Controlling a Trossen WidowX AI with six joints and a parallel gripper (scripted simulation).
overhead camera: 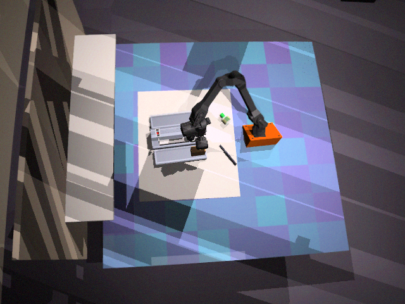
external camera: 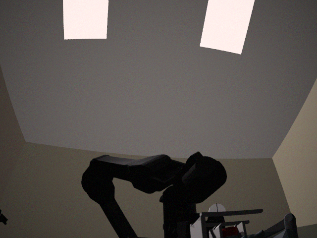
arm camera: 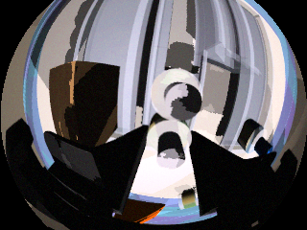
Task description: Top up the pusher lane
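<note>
Now: the brown box 10 mm ahead of my gripper tip, 80 mm to the left of it and 10 mm above it. Round my gripper tip: black rod 160 mm behind, 100 mm to the left, 30 mm below.
</note>
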